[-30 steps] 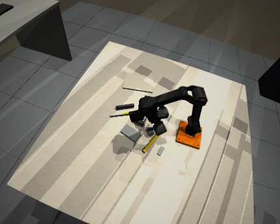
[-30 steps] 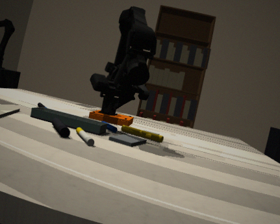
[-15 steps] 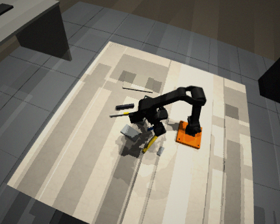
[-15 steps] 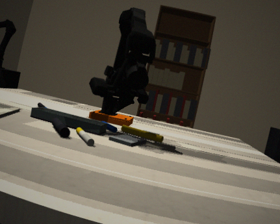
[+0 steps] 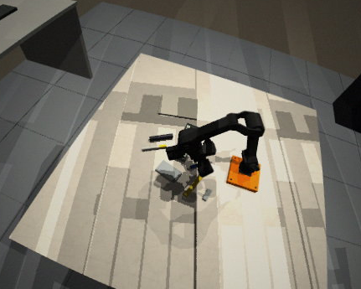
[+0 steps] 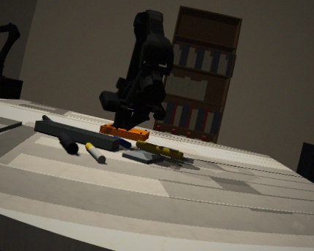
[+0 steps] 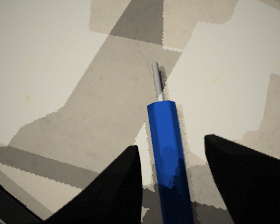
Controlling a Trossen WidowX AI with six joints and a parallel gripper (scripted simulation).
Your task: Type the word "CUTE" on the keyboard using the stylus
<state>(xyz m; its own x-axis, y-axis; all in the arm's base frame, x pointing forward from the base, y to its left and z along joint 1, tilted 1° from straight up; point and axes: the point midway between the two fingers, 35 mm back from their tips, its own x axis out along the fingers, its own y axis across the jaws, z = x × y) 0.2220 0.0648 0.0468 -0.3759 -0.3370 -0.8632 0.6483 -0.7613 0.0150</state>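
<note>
Now: gripper tip 1 cm past the blue stylus, 1 cm to the left of it and 3 cm above it. Round my gripper tip: small grey block 7 cm behind, 14 cm to the left, 4 cm below; then white-and-yellow marker 24 cm ahead, 1 cm to the left, 3 cm below; then flat grey pad 14 cm ahead, 10 cm to the left, 4 cm below.
</note>
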